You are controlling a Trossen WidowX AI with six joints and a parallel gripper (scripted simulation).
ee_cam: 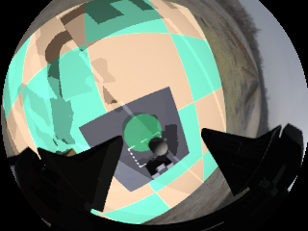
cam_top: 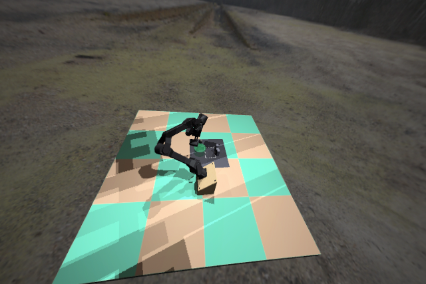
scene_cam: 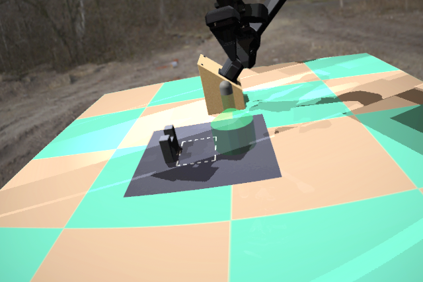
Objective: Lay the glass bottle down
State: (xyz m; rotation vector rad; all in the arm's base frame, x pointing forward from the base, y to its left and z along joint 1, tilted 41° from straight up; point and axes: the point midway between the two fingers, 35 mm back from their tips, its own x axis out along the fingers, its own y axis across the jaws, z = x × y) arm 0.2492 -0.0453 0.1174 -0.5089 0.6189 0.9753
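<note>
Now: gripper tip 40 mm to the left of the green glass bottle and 100 mm above it. Also, from my gripper tip: dark mat: 120 mm to the right, 190 mm below.
</note>
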